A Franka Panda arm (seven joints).
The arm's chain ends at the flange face. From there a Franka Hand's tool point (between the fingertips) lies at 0.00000 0.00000 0.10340 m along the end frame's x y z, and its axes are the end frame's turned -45 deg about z.
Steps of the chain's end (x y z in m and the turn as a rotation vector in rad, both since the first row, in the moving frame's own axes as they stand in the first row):
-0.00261, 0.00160, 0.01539, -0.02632, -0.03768, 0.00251
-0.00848, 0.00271, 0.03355, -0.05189, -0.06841, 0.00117
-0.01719, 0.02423, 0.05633, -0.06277, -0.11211, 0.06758
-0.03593, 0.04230, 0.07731, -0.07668, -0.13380, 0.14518
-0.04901, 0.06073, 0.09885, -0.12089, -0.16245, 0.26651
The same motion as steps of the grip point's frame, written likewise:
-0.00765, -0.00155, 0.01528, 0.00803, -0.04525, 0.00251
-0.01670, -0.00529, 0.03317, 0.01168, -0.08506, 0.00117
-0.04191, 0.00095, 0.05548, 0.03489, -0.12366, 0.06758
-0.07029, -0.00075, 0.07609, 0.04039, -0.14883, 0.14518
-0.09753, 0.00257, 0.09675, 0.02939, -0.20035, 0.26651

